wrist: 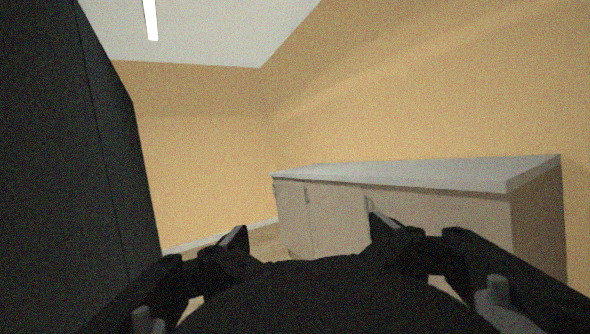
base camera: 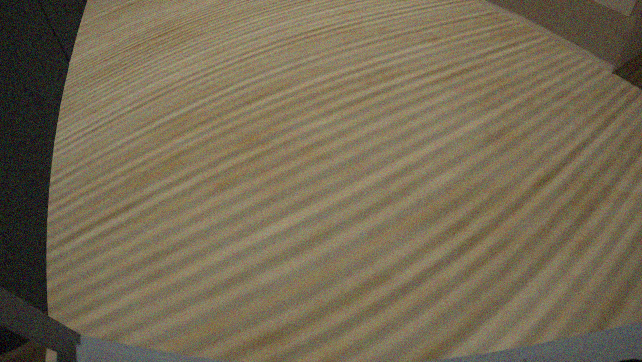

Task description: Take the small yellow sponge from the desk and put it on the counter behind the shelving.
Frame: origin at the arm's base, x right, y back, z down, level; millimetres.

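Where they show: gripper, fingertip midpoint: [wrist: 308, 232].
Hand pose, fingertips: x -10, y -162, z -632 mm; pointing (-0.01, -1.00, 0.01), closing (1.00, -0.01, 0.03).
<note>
After its pixels a point has its place.
My gripper [wrist: 308, 232] {y -162, x -10, z -632 mm} is open in the wrist view, its two black fingers wide apart with no object between them. The counter [wrist: 425, 172] {y -1006, x 516, z -514 mm} has a pale grey top over beige cabinets with handles. It stands against the orange wall, beyond the fingers and to the right. The foot of its cabinets [base camera: 560, 27] {y -868, x 558, z 355 mm} shows at the top right in the base camera view. A tall dark panel, seemingly the side of the shelving [wrist: 60, 150] {y -575, x -639, z -780 mm} [base camera: 30, 125] {y -500, x -593, z 313 mm}, stands close on the left in both views. The yellow sponge and the desk do not show in either view.
The wood-grain floor [base camera: 310, 190] {y -395, x -57, z 396 mm} stretches ahead of the base, between the dark panel on the left and the cabinets at the upper right. Orange walls [wrist: 200, 160] {y -2997, x -1403, z -745 mm} meet in a corner behind the counter. A grey bar [base camera: 30, 312] crosses the bottom left corner.
</note>
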